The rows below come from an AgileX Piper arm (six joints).
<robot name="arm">
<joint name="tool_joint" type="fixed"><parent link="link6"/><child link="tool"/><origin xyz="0 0 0" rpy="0 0 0"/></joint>
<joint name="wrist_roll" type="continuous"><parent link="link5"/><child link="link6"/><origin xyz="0 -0.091 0" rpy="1.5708 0 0"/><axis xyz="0 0 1"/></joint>
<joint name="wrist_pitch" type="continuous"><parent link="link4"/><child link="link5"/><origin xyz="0 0 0" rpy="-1.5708 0 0"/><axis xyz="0 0 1"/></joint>
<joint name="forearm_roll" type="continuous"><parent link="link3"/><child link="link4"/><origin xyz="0.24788 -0.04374 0" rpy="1.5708 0 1.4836"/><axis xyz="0 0 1"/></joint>
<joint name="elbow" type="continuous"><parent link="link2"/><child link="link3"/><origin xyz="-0.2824 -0.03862 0" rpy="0 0 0"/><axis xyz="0 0 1"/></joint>
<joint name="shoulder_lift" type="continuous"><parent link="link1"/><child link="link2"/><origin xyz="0 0 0" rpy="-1.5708 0 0"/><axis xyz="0 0 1"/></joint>
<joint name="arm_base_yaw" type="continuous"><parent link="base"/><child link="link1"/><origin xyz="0 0 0.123" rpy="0 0 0"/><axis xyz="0 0 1"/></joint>
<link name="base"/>
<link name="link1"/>
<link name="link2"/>
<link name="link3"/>
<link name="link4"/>
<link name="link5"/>
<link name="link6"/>
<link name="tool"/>
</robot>
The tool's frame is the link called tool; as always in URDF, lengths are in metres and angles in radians. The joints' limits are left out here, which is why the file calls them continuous.
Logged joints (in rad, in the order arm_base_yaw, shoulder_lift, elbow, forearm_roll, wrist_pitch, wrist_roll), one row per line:
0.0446 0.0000 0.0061 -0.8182 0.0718 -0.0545
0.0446 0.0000 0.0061 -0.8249 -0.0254 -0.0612
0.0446 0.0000 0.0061 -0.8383 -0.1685 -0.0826
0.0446 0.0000 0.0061 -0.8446 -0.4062 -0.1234
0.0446 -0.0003 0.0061 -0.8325 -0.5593 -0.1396
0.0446 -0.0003 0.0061 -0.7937 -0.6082 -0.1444
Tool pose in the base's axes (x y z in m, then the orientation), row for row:
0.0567 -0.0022 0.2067 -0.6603 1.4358 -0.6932
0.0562 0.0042 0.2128 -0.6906 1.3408 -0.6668
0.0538 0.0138 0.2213 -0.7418 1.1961 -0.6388
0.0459 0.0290 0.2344 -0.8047 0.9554 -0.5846
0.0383 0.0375 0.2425 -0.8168 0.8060 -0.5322
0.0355 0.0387 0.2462 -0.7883 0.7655 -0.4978
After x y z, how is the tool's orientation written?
As a rotation vector, in radians.
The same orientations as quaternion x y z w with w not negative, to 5 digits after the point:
-0.29068 0.63208 -0.30516 0.65027
-0.30748 0.59698 -0.29689 0.67891
-0.33507 0.54027 -0.28854 0.71595
-0.37121 0.44073 -0.26968 0.77151
-0.38171 0.37667 -0.24871 0.80657
-0.37068 0.35996 -0.23408 0.82355

